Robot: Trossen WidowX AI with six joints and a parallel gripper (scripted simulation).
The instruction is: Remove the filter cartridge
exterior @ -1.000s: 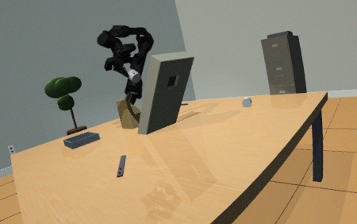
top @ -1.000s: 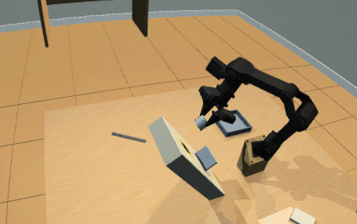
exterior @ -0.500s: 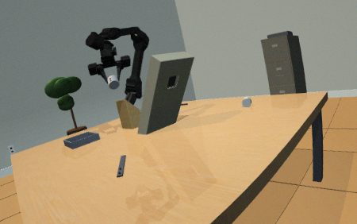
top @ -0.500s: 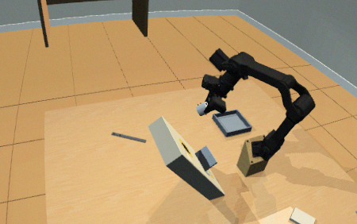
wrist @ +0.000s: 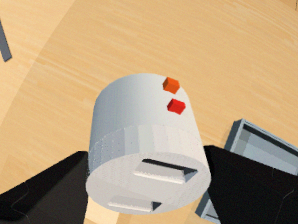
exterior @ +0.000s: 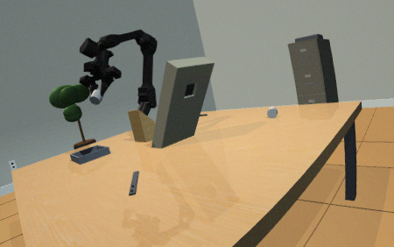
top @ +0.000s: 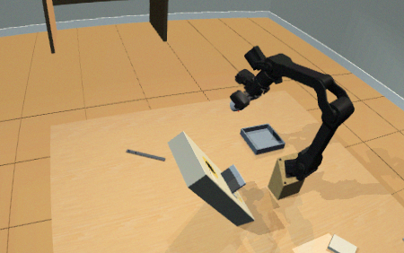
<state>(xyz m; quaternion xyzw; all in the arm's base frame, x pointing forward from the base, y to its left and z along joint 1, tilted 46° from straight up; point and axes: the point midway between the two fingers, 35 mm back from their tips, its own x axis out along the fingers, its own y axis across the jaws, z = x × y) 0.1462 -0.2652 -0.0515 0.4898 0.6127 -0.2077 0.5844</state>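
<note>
Now: gripper tip 18 cm past the blue tray, 5 cm to the left of it and 25 cm above it. From my gripper tip the other things lie so: round filter cartridge: right at my gripper tip; service panel: 17 cm ahead, 26 cm to the left, 11 cm below.
</note>
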